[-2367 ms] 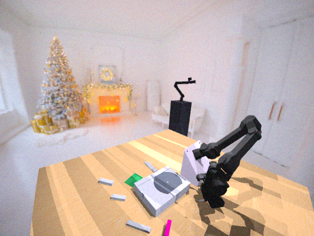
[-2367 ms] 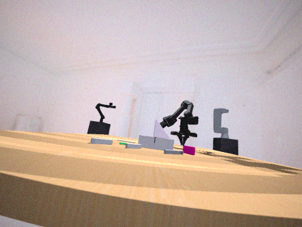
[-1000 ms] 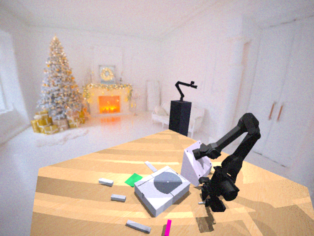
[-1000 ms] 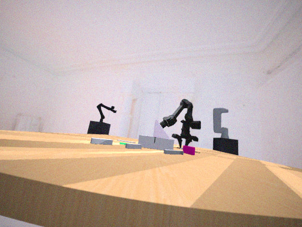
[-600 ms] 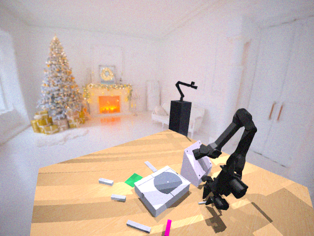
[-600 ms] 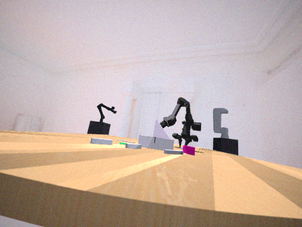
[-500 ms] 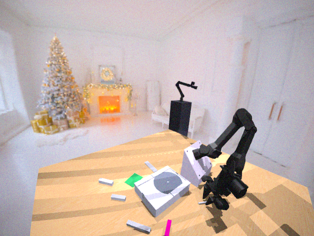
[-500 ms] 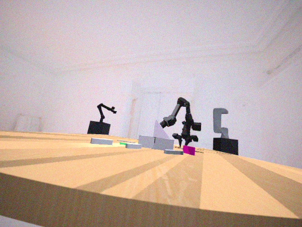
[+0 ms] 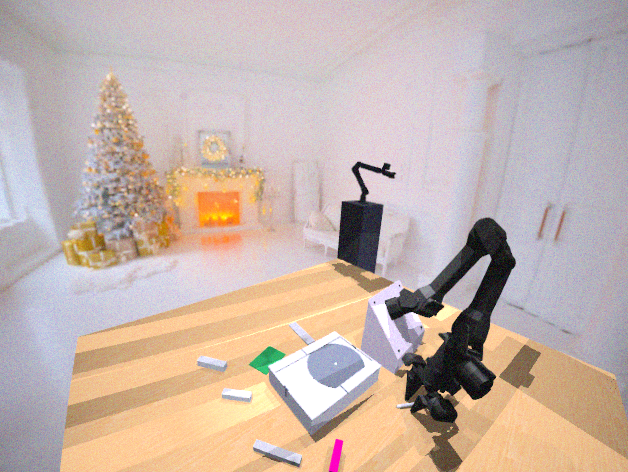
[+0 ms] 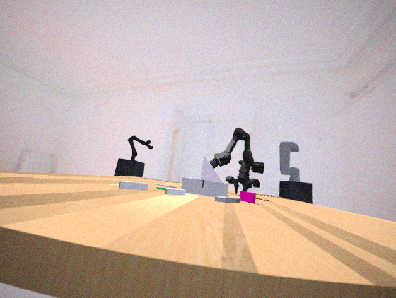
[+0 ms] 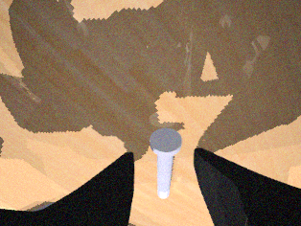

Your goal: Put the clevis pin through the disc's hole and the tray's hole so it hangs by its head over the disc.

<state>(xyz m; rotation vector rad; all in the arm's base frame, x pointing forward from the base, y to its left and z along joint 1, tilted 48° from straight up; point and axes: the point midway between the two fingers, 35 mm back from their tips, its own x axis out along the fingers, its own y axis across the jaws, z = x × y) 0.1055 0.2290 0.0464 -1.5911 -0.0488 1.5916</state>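
The steel clevis pin lies 1 cm ahead of my gripper tip. Round my gripper tip: magenta block: 24 cm ahead, 1 cm to the right, 2 cm above; steel tray: 13 cm ahead, 19 cm to the right, 4 cm above; grey aluminium disc: 10 cm ahead, 19 cm to the right, 5 cm above.
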